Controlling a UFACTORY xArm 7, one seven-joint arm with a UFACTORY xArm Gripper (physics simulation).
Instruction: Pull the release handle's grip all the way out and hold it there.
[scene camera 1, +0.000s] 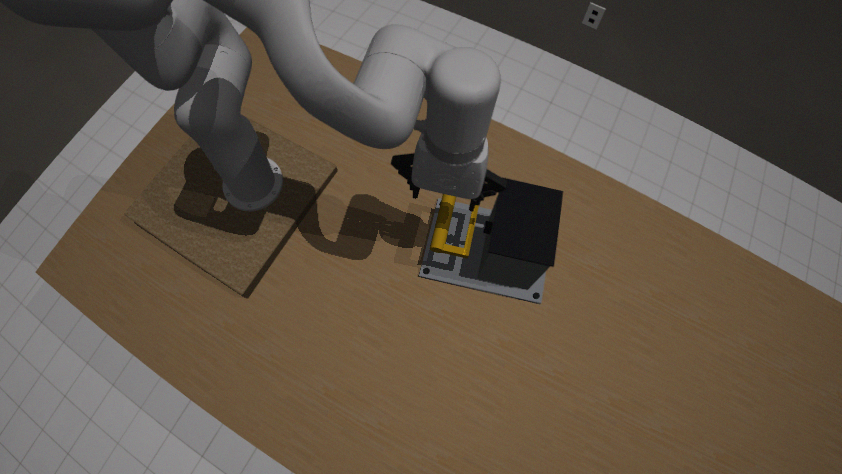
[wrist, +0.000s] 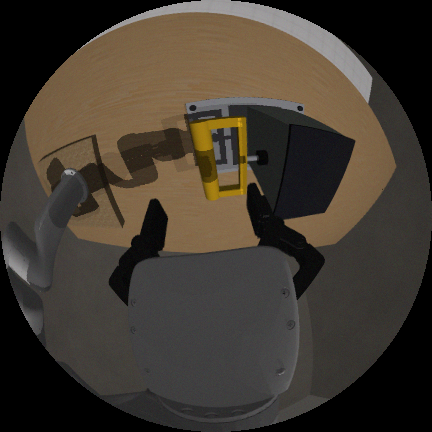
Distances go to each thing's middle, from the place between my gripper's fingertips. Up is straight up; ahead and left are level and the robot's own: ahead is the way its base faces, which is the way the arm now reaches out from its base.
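My hand, as measured from the grey base plate (scene camera 1: 441, 267), is 18 cm above it and 10 cm short of it. My hand is also 2 cm to the right of the plate.
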